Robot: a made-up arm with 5 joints.
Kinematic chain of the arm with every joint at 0, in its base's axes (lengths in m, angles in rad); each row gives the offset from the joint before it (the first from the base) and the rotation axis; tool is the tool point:
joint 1: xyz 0 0 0.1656 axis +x
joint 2: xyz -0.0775 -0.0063 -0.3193 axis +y
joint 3: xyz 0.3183 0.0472 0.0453 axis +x
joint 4: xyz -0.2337 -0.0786 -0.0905 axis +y
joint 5: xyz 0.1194 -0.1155 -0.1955 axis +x
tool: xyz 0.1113 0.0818 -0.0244
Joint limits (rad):
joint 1: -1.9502..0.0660
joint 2: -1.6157..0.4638
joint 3: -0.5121..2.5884
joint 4: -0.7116..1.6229
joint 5: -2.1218..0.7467
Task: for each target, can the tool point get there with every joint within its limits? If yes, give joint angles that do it. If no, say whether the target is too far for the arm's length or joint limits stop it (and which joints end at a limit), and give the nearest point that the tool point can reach.
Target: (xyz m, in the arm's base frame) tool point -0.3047 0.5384 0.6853
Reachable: no: joint limits stop it (at a limit: joint 1, joint 3) | nearest point -0.1934 0.3702 0.2801 | short by 0.453 m
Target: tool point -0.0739 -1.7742 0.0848
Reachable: no: too far | nearest point -0.0417 -0.8119 0.1286 | short by 0.964 m
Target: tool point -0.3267 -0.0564 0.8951
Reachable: no: joint limits stop it (at a limit: joint 1, joint 2, joint 3, joint 5) | nearest point -0.2540 -0.2287 0.6444 | short by 0.313 m
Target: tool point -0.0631 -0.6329 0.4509
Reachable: yes | joints -1.7747 0.2000 -0.1775 0.7696 -0.2192
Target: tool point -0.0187 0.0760 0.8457
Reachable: no: joint limits stop it (at a limit: joint 1, joint 2, joint 3, joint 5) | nearest point 0.1186 -0.0182 0.5969 | short by 0.299 m
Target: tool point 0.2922 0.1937 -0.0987
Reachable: yes | joints -0.2833 -0.1940 2.1092 -0.4406 0.0343
